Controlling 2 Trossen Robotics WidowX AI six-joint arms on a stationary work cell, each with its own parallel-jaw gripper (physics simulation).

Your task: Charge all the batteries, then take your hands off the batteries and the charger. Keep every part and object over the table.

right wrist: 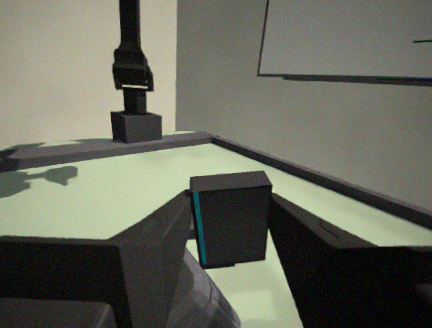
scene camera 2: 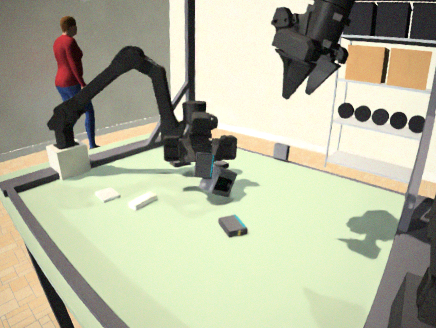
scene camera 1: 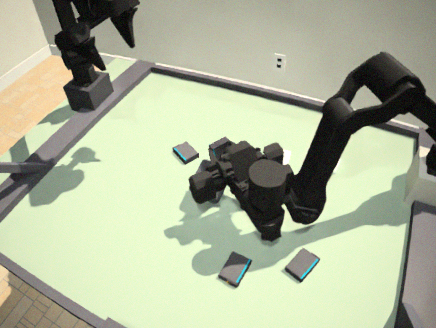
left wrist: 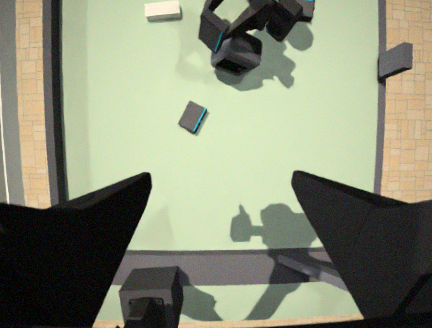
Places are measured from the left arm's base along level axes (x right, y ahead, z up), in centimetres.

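Pixels of known places: left gripper, fingertip midpoint: (scene camera 2: 297,96) (scene camera 1: 119,58) (left wrist: 222,178); right gripper, fingertip midpoint: (right wrist: 229,198) (scene camera 2: 205,159) (scene camera 1: 219,145) (left wrist: 212,28); left arm's base at its link origin: (right wrist: 135,113) (scene camera 1: 85,79) (left wrist: 147,313); right arm's base at its link origin: (scene camera 2: 66,145).
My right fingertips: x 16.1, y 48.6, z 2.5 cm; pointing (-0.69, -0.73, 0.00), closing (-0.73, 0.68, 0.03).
For each thing: its top centre in the pictures, then the offset to it from my right fingertips.
- grey charger at its top centre: (right wrist: 150,262) (scene camera 1: 208,167) (left wrist: 239,38) (scene camera 2: 218,163) dz -2.1, dx +4.5, dy -0.5 cm
- dark battery at its top centre: (right wrist: 236,171) (left wrist: 211,18) (scene camera 1: 220,139) (scene camera 2: 203,152) dz +1.7, dx +0.0, dy +0.3 cm
- loose battery at its top centre: (scene camera 2: 232,222) (left wrist: 191,116) (scene camera 1: 185,150) dz -9.7, dx -5.2, dy -11.3 cm
- front battery at its top centre: (scene camera 1: 234,267) (left wrist: 301,6) dz -9.7, dx +19.8, dy +10.5 cm
- front-right battery at its top centre: (scene camera 1: 303,262) (scene camera 2: 179,159) dz -9.7, dx +14.6, dy +22.1 cm
- flat at its top centre: (scene camera 2: 107,193) dz -10.3, dx -13.4, dy +22.0 cm
- longer at its top centre: (scene camera 1: 282,160) (scene camera 2: 142,198) (left wrist: 161,8) dz -9.7, dx -9.7, dy +11.8 cm
A grey charger (scene camera 2: 222,182) (left wrist: 237,52) (right wrist: 202,292) stands tilted against the right gripper's side; in scene camera 1 the arm mostly hides it. My right gripper (scene camera 1: 220,150) (scene camera 2: 204,162) (right wrist: 229,198) is shut on a dark battery (scene camera 1: 216,149) (scene camera 2: 203,166) (left wrist: 211,36) (right wrist: 232,227) with a cyan edge, held upright beside the charger, not in it. A loose battery (scene camera 1: 185,152) (scene camera 2: 233,226) (left wrist: 192,117) lies flat on the table. Two more, a front battery (scene camera 1: 235,269) and a front-right battery (scene camera 1: 302,265), lie near the front. My left gripper (scene camera 1: 118,57) (scene camera 2: 297,95) (left wrist: 222,178) is open and empty, high above the table's edge.
Two white blocks, one flat (scene camera 2: 108,194) and one longer (scene camera 2: 143,200) (left wrist: 162,10), lie on the green table. A dark raised rim (scene camera 1: 240,89) (scene camera 2: 55,250) borders the table. A person (scene camera 2: 68,60) and a shelf unit (scene camera 2: 387,126) are beyond it.
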